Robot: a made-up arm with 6 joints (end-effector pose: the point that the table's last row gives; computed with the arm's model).
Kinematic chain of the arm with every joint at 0, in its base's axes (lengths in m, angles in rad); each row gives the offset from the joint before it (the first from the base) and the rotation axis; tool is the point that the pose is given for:
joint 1: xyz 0 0 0.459 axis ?
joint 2: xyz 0 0 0 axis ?
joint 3: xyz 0 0 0.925 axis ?
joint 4: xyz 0 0 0 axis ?
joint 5: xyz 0.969 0 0 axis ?
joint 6: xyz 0 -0.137 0 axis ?
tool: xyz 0 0 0
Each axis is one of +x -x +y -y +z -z.
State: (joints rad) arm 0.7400 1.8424 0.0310 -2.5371 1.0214 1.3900
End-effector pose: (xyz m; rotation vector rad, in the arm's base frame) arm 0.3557 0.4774 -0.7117 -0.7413 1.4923 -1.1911
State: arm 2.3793 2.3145 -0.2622 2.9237 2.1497 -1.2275
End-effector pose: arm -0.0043 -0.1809 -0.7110 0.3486 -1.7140 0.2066
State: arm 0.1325 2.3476 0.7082 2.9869 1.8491 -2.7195
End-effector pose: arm 0.5910 0.2153 -1.1576 -0.1352 -2.7446 -0.5783
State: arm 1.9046 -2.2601 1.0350 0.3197 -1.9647 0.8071
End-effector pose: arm 0.6683 -1.5303 -0.3200 0.7327 -1.0065 0.9941
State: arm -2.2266 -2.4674 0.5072 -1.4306 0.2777 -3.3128
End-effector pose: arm 0.9059 1.2088 0.0312 1.4263 0.8439 1.0210
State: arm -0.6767 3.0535 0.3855 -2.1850 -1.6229 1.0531
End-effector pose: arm -0.5992 0.5826 -0.8047 2.7547 0.7772 -0.6947
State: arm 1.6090 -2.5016 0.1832 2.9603 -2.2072 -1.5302
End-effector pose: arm -0.0799 -1.4370 0.1223 -2.3663 -0.3889 2.0227
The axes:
joint 1: +z
joint 2: +y
joint 3: -y
joint 4: -x
joint 5: -y
joint 6: -x

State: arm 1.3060 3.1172 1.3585 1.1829 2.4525 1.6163
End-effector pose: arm 0.0412 -0.0462 -1.4414 0.0885 -1.5719 1.3307
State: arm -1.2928 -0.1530 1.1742 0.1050 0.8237 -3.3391
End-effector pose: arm -0.1094 -0.1132 2.3170 1.0154 -0.5460 1.6629
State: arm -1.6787 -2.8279 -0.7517 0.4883 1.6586 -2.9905
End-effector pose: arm -0.0330 0.8191 0.3959 -0.6158 0.3047 0.9678
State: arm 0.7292 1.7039 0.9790 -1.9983 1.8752 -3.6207
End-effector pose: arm 1.1251 1.0814 -0.3996 -1.5108 1.3007 -0.8078
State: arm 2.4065 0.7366 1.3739 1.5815 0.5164 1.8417
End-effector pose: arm -0.9791 0.8833 1.8309 -0.3794 -2.4973 -0.8601
